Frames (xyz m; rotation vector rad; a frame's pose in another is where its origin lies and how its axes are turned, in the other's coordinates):
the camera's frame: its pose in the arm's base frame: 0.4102 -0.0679 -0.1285 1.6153 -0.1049 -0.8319
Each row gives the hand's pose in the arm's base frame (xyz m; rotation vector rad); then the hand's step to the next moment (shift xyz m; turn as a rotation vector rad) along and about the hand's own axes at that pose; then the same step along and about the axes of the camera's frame.
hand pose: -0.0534 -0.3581 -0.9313 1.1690 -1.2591 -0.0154
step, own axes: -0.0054 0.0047 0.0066 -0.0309 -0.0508 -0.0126
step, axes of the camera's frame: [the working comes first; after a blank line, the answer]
step, axes of the arm's base frame: -0.0095 0.0009 -0.0016 0.0260 0.0025 -0.0549

-0.0068 -0.0053 0.0046 0.0425 -0.0398 -0.0174
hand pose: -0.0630 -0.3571 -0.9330 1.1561 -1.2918 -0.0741
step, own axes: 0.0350 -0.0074 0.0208 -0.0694 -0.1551 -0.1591
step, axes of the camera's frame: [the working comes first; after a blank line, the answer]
step, axes of the arm's base frame: 0.0003 -0.0381 0.0160 0.1806 0.0670 -0.1307

0.0124 0.0237 0.0316 0.1576 -0.0644 -0.1587
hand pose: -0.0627 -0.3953 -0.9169 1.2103 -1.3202 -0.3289
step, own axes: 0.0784 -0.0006 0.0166 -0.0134 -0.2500 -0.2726
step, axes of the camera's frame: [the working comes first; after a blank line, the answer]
step, axes of the arm's base frame: 0.0099 -0.0691 0.0394 0.3348 0.0394 -0.1528

0.0246 0.0557 0.0521 0.2950 -0.0191 -0.2227
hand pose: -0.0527 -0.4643 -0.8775 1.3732 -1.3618 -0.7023
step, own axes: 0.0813 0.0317 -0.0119 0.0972 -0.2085 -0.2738
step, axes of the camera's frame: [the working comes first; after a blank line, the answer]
step, axes of the arm's base frame: 0.0151 -0.0686 0.0531 0.3421 -0.0582 -0.0865

0.0220 0.0698 0.0490 0.3200 0.0666 -0.1452
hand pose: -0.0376 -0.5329 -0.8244 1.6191 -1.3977 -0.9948
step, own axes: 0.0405 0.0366 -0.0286 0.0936 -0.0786 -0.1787
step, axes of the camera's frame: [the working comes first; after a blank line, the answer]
step, axes of the arm's base frame: 0.0154 -0.0426 0.0418 0.2033 -0.0741 -0.0064

0.0141 0.0535 0.0271 0.1900 0.0894 -0.0529
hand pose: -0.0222 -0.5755 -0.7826 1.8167 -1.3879 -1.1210
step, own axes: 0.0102 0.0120 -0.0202 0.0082 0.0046 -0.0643
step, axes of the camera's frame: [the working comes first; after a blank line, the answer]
step, axes of the arm's base frame: 0.0133 -0.0140 0.0169 0.0553 -0.0116 0.0321

0.0092 0.0235 0.0043 0.0321 0.0525 -0.0210
